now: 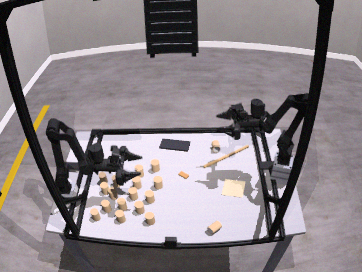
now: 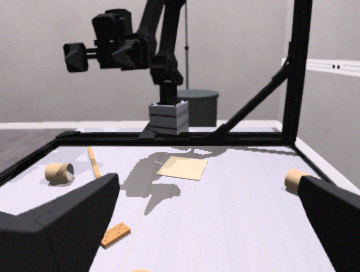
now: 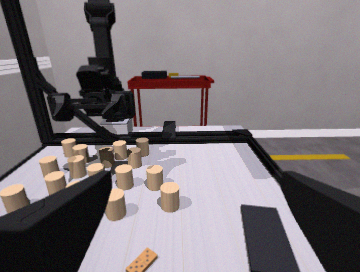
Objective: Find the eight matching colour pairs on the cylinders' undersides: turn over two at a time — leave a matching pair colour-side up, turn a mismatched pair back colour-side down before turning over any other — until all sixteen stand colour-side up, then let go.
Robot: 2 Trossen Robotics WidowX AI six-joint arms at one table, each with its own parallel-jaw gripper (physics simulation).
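Where they show: left gripper, fingertip midpoint: [image 1: 141, 165] [image 2: 208, 183] [image 3: 78, 117]; right gripper, fingertip midpoint: [image 1: 216, 122] [image 2: 88, 59] [image 3: 195, 178]; left arm's base at its link origin: [image 1: 65, 188]; right arm's base at its link origin: [image 1: 283, 160] [image 2: 168, 103].
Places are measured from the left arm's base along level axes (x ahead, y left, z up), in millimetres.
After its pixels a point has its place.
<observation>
Many plain light-wood cylinders stand upright in a loose group at the table's left, among them a front one [image 1: 150, 218] @(z -18, x 433, y -131 mm), a back one [image 1: 155, 165] @(z -19, x 439, y 194 mm) and one near the black slab [image 3: 170, 197] @(z -26, x 456, y 215 mm). Their visible tops are bare wood; no coloured face shows, and the undersides are hidden. Some are partly covered by the left arm or lie in its shadow. My left gripper [image 1: 139, 165] @(z 133, x 404, y 39 mm) [image 2: 208, 183] @(z 133, x 404, y 39 mm) is open and empty above the group's right part. My right gripper [image 1: 218, 123] @(z 195, x 720, y 236 mm) [image 3: 195, 178] @(z 195, x 720, y 236 mm) is open and empty, raised near the table's back edge.
One wooden piece [image 1: 215, 145] @(z -26, x 731, y 335 mm) [image 2: 59, 173] @(z -38, x 717, y 340 mm) lies at the back, another [image 1: 214, 227] @(z -28, x 698, y -179 mm) [image 2: 296, 181] @(z -37, x 689, y -152 mm) at the front right. An orange domino [image 1: 183, 175] @(z -58, x 569, y 163 mm) [image 2: 116, 235] @(z -57, x 565, y 163 mm) [image 3: 142, 260] @(z -57, x 569, y 170 mm), black slab [image 1: 175, 145] @(z -57, x 529, y 379 mm) [image 3: 267, 235] @(z -57, x 529, y 390 mm), wooden stick [image 1: 227, 156] @(z -57, x 790, y 285 mm) and yellow note [image 1: 233, 188] @(z -62, x 801, y 69 mm) [image 2: 182, 168] @(z -63, x 794, y 74 mm) also lie there.
</observation>
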